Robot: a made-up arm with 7 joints.
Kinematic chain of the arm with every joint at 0, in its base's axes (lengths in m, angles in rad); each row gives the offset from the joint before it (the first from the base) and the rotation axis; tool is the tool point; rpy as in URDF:
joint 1: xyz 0 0 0.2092 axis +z
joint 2: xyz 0 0 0 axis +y
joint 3: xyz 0 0 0.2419 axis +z
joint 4: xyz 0.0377 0 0 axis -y
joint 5: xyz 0.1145 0 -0.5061 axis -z
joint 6: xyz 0 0 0 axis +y
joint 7: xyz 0.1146 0 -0.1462 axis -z
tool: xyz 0 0 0 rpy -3.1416 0 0
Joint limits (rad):
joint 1: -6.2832..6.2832
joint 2: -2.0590..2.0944
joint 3: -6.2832..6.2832
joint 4: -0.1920..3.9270
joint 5: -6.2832..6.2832
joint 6: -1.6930..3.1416
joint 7: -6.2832..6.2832
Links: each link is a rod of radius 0.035 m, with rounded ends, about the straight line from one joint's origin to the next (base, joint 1, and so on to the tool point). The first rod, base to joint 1, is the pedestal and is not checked.
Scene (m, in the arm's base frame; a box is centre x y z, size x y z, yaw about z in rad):
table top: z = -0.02
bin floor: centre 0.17 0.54 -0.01 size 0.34 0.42 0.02 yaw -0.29
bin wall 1: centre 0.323 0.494 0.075 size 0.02 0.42 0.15 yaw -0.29
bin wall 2: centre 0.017 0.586 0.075 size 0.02 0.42 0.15 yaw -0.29
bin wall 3: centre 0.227 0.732 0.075 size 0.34 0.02 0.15 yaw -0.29
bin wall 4: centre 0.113 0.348 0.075 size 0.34 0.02 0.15 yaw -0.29
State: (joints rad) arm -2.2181 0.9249 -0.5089 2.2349 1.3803 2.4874 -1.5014
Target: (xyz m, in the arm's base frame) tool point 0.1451 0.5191 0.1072
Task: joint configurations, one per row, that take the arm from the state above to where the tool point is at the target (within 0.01 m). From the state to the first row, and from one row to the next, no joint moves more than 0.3 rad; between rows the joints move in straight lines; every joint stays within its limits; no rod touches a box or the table.
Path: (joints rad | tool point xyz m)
1: -2.5060 0.9440 -0.7674 2.0630 1.2726 2.4673 -1.5014 | -0.6321 -0.2610 0.1710
2: -2.7938 0.9630 -1.0259 1.8911 1.1649 2.4471 -1.5014 | -0.6451 0.0995 0.1384
3: -3.0817 0.9821 -1.2844 1.7191 1.0572 2.4270 -1.5014 | -0.4677 0.4071 0.1517
4: -3.3695 1.0011 -1.5429 1.5472 0.9495 2.4069 -1.5014 | -0.1667 0.5600 0.2006
5: -3.6574 1.0202 -1.8013 1.3753 0.8418 2.3868 -1.5014 | 0.1451 0.5191 0.2679
6: -3.7282 1.1019 -1.5304 1.2907 0.8995 2.2629 -1.5014 | 0.1451 0.5191 0.1072

